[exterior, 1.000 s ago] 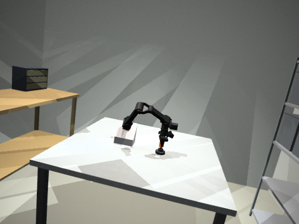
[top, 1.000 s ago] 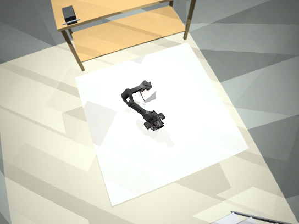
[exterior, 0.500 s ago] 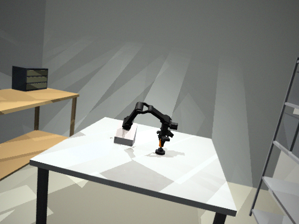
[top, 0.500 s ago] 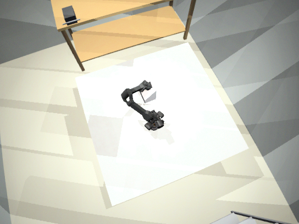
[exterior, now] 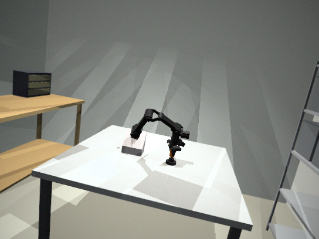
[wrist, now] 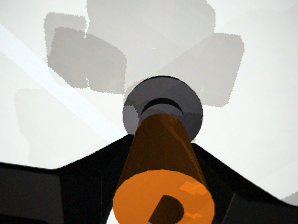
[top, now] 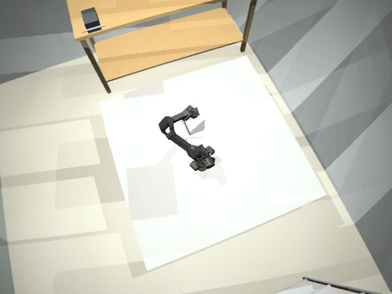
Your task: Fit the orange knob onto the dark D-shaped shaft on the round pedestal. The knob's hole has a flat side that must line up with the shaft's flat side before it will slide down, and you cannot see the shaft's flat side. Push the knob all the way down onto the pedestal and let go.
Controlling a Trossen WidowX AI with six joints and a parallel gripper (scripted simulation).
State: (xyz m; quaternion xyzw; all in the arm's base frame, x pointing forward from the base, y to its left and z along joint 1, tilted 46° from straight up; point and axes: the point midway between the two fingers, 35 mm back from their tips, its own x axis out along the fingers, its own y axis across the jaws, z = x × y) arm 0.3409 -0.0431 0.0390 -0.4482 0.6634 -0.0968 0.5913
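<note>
The orange knob is 2 cm above my gripper tip. Round my gripper tip: dark round pedestal: 4 cm below.
</note>
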